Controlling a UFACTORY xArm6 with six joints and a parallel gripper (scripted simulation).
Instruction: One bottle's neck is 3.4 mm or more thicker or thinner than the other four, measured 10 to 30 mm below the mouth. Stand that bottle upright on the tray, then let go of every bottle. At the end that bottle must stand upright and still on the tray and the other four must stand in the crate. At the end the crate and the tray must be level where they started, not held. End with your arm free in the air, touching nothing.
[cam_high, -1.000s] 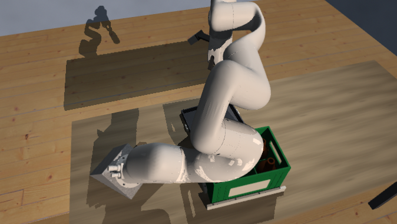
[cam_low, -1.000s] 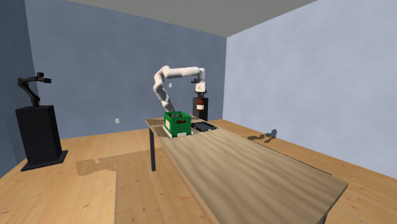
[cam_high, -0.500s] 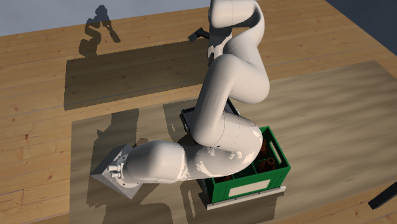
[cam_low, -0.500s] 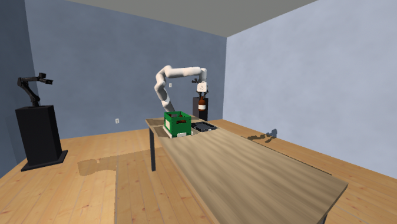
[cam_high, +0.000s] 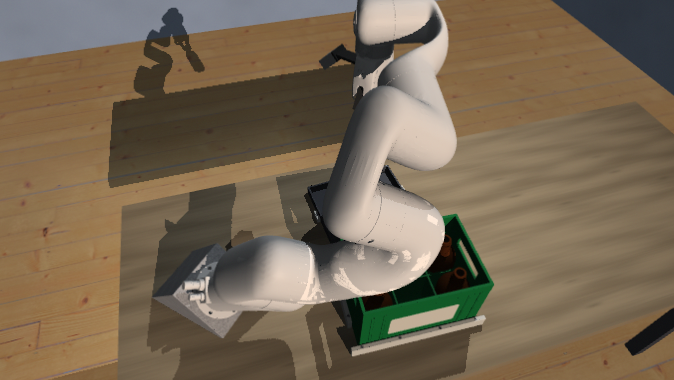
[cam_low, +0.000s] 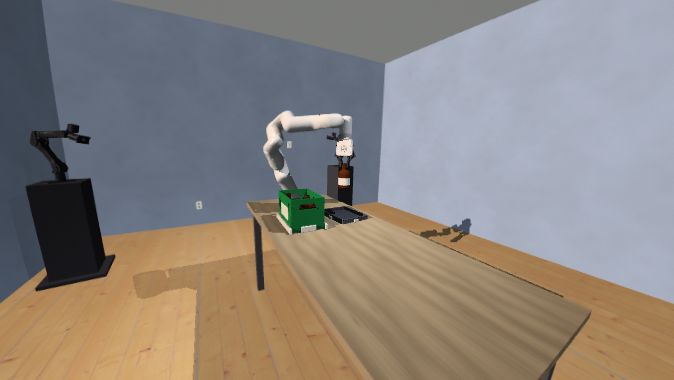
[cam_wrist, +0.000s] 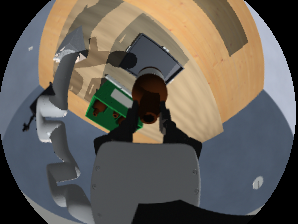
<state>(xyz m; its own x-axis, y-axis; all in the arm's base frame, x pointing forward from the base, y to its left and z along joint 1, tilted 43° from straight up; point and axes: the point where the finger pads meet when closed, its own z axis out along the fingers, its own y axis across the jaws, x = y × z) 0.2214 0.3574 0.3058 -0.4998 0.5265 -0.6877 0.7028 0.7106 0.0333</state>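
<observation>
The dark tray is 32 cm below my hand. Round my hand: green crate: 29 cm to the right, 25 cm below, 3 cm behind.
</observation>
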